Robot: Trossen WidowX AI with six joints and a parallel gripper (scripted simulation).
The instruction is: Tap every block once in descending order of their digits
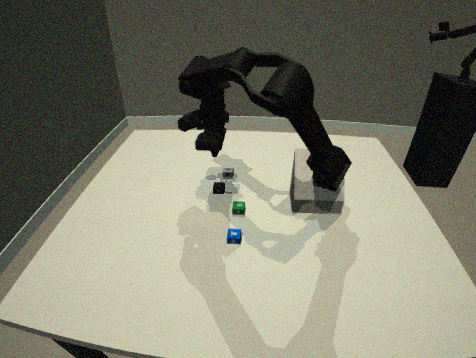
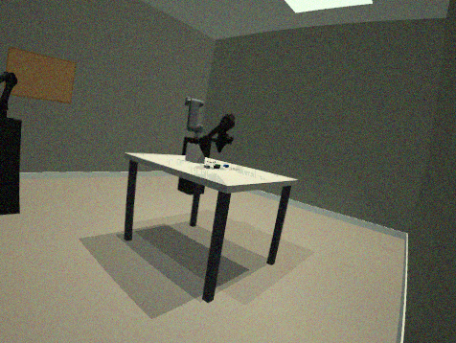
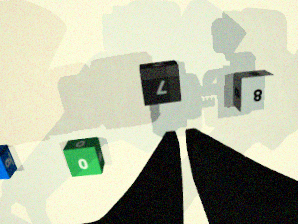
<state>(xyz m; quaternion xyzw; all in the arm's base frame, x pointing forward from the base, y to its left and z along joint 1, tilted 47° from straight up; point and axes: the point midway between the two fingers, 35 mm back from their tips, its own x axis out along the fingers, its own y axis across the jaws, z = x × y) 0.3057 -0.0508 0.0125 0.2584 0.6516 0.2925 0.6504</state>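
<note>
Right now my gripper tip is 10 mm past the black block marked 7 and 110 mm above it. Round my gripper tip: blue block (70 mm behind, 190 mm to the left, 110 mm below); then green block (70 mm behind, 80 mm to the left, 110 mm below).
</note>
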